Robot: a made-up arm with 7 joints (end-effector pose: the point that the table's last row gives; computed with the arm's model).
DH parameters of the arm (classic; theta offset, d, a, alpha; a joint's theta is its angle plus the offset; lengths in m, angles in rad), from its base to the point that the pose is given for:
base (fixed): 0 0 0 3.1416
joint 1: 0 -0.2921 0 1.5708
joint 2: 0 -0.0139 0 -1.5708
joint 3: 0 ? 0 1.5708
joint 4: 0 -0.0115 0 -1.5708
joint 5: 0 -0.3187 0 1.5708
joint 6: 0 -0.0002 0 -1.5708
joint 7: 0 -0.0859 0 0
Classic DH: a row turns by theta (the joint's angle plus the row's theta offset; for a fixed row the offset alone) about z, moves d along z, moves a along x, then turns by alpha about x.
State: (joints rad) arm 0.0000 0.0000 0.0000 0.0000 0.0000 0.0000 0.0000
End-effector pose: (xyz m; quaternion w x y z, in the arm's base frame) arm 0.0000 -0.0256 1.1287 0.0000 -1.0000 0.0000 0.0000
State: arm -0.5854 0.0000 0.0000 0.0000 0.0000 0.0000 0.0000
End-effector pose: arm 0.0141 -0.0213 1.1287 0.0000 -0.9575 -0.2885 0.0000
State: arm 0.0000 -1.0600 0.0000 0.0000 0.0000 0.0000 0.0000
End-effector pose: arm -0.7298 -0.0256 0.7011 0.0000 -0.8628 0.0000 -0.5055
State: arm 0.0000 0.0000 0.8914 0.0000 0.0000 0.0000 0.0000
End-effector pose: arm -0.0091 -0.0213 1.1287 0.0000 -0.9023 0.4311 0.0000
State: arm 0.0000 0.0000 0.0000 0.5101 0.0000 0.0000 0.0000
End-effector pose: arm 0.1976 -0.0256 1.0772 0.0000 -0.9677 0.0000 0.2523
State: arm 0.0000 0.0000 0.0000 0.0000 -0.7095 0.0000 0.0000
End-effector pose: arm 0.0001 -0.0256 1.1287 0.0000 -0.9377 -0.3474 0.0000
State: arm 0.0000 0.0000 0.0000 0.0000 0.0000 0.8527 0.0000
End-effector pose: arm 0.0647 -0.0256 1.0993 0.0000 -0.9105 0.0000 0.4136
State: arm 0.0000 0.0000 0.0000 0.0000 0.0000 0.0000 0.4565
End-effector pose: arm 0.0000 -0.0256 1.1287 0.0000 -0.9741 0.2263 0.0000
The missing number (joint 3, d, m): -0.432
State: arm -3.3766 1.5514 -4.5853 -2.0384 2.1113 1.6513 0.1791
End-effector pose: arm -0.1851 -0.3046 0.3484 0.1021 -0.4622 -0.8517 0.2251
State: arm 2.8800 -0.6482 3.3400 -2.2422 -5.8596 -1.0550 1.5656
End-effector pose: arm -0.1094 0.0535 0.5548 0.7396 -0.0791 0.2664 -0.6129
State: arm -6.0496 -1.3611 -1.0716 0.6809 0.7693 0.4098 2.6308
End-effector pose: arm -0.6103 0.3564 0.5996 0.1289 -0.0124 0.9282 -0.3489
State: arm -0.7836 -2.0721 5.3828 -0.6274 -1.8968 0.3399 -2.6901
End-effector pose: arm -0.2740 -0.5465 -0.2111 0.7818 -0.1772 -0.1320 -0.5831
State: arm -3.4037 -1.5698 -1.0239 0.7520 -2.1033 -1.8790 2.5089
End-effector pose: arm 0.6323 0.0244 0.4825 0.3139 -0.1053 0.9366 -0.1146
